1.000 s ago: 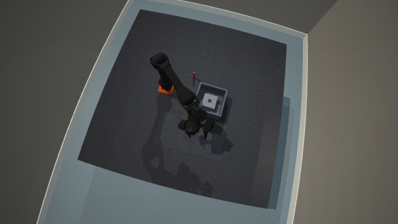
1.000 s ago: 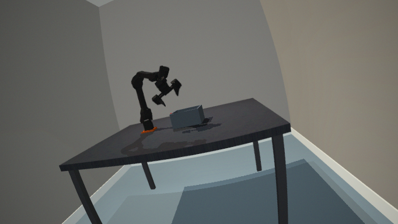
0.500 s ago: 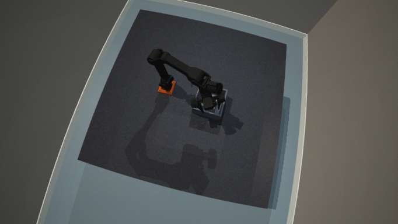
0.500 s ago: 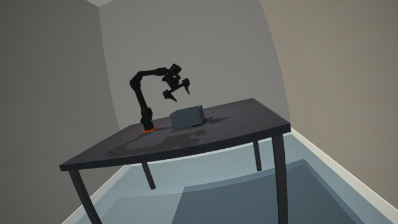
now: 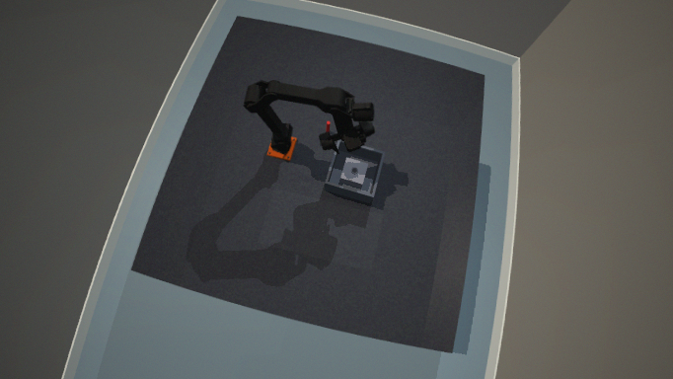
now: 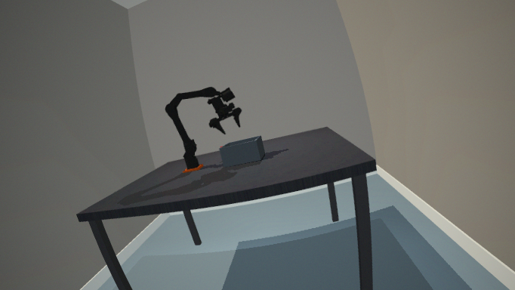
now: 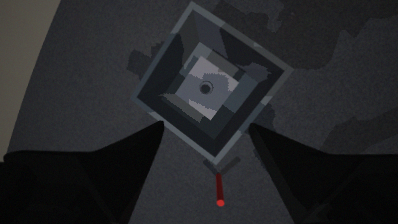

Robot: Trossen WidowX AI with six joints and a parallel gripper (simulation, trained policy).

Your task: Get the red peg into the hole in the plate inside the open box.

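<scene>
Right now my gripper tip is 130 mm past the red peg, 120 mm above it and 110 mm to the right of it. Also, from my gripper tip: grey box 130 mm below, 40 mm ahead, 30 mm to the right; plate 120 mm below, 40 mm ahead, 30 mm to the right.
</scene>
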